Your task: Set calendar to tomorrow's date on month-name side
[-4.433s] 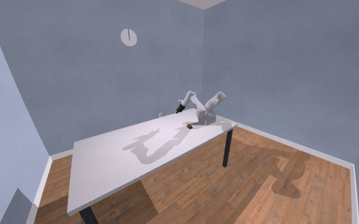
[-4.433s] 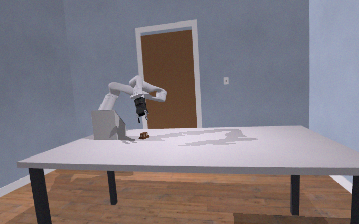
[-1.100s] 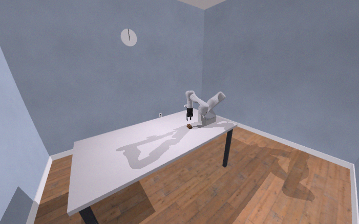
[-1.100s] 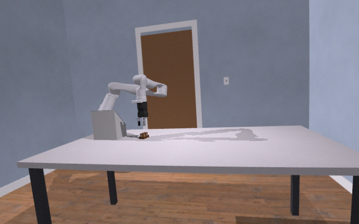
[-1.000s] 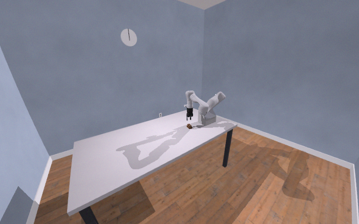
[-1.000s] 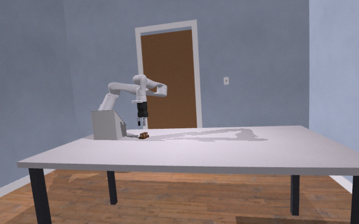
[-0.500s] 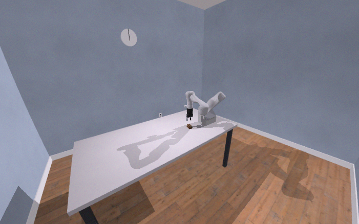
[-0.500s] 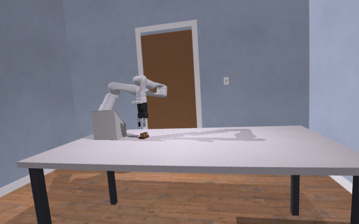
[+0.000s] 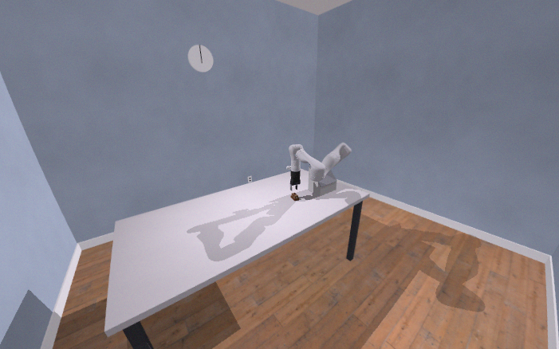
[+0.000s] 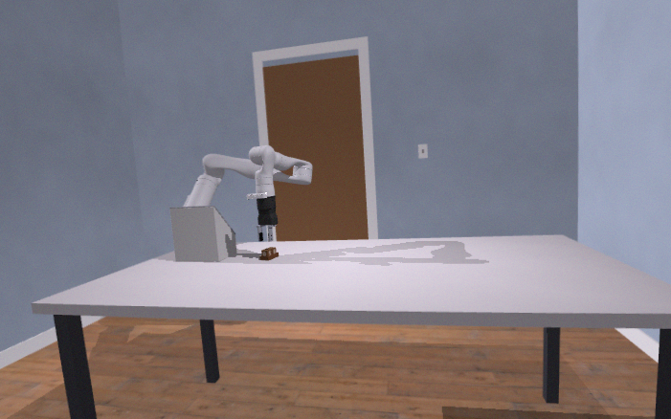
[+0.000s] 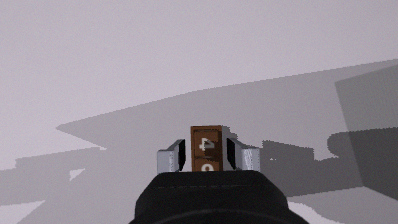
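My gripper is now 7 cm above the brown cube.
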